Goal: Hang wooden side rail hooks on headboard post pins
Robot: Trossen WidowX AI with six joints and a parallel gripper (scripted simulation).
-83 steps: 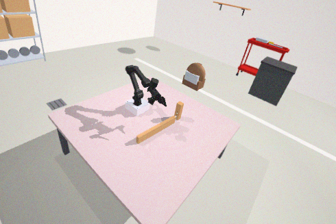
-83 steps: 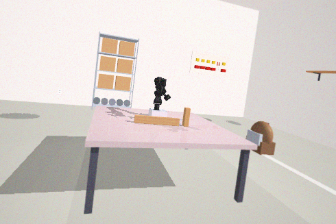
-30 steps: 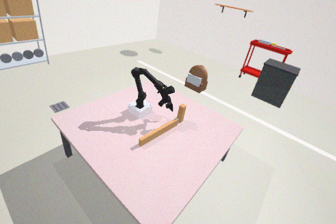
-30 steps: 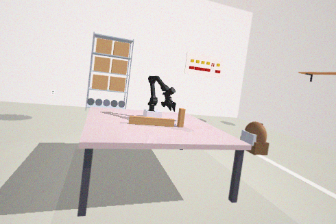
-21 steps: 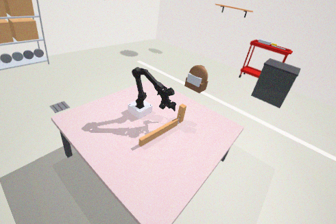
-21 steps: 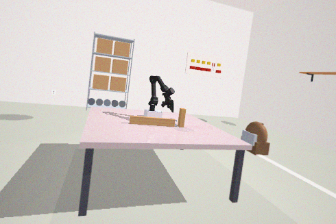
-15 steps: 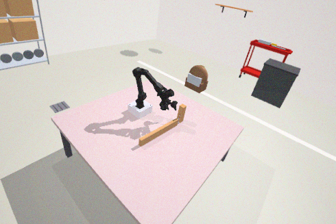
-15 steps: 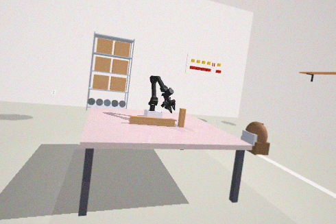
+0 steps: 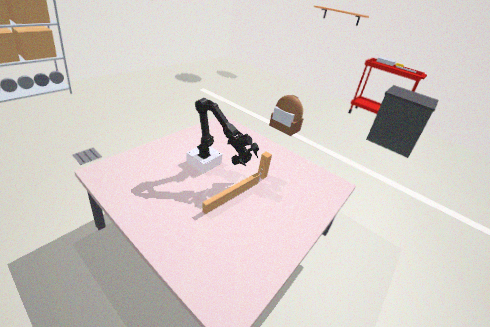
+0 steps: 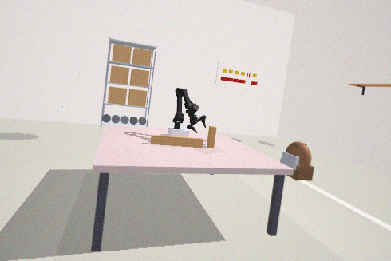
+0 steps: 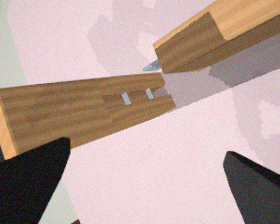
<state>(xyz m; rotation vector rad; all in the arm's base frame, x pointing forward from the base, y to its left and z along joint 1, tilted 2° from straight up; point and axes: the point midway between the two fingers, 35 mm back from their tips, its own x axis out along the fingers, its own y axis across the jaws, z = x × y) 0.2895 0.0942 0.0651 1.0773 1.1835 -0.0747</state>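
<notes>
Right now the wooden headboard post is 70 mm to the left of my gripper tip, 60 mm ahead of it and 40 mm below it.
</notes>
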